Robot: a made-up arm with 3 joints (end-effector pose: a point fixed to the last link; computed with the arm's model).
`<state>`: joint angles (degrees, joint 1 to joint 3).
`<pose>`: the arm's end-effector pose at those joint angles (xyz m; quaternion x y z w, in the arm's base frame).
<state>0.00 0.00 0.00</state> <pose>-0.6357 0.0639 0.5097 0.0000 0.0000 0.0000 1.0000</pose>
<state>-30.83 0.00 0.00</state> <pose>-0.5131 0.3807 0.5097 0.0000 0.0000 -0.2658 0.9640</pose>
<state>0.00 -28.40 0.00</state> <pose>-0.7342 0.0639 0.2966 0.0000 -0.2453 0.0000 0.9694</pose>
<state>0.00 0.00 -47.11</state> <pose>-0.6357 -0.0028 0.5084 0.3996 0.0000 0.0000 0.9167</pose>
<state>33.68 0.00 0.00</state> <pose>-0.5644 -0.2994 0.5097 0.0000 0.0000 0.2897 0.9571</pose>
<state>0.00 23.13 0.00</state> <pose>-0.4875 0.0639 0.6315 0.0000 0.2005 0.0000 0.9797</pose>
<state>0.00 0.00 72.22</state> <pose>-0.6357 0.1152 0.4258 -0.5893 0.0000 0.0000 0.8079</pose>
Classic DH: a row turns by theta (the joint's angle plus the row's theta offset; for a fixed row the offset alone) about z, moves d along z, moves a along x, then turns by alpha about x. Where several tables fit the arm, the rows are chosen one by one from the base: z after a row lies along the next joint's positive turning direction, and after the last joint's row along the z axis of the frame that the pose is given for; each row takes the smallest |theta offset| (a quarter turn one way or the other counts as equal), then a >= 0, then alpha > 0; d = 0 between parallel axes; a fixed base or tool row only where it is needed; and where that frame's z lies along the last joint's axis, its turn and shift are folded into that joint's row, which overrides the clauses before.
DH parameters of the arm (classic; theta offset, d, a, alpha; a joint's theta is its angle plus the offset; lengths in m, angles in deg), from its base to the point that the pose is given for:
joint 1: 0 0.2086 -0.2639 -90
joint 2: -90 0.032 0.224 90
joint 3: 90 0.3718 0.0319 90
tool (fixed): -90 0.0771 0 0

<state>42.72 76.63 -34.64</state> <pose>-0.0484 -0.0251 0.6410 0.0020 0.6363 0.1009 0.7648</pose>
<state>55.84 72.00 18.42</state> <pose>-0.1311 -0.0389 0.6509 -0.3861 0.4520 0.4571 0.6616</pose>
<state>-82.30 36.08 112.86</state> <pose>0.0272 0.4754 0.5606 -0.4839 0.6503 -0.1517 0.5657</pose>
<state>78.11 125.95 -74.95</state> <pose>0.0699 0.1660 0.3482 -0.2308 0.7232 -0.1937 0.6215</pose>
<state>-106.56 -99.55 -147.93</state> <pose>0.0725 0.3701 -0.1872 0.2020 -0.6236 0.2958 0.6949</pose>
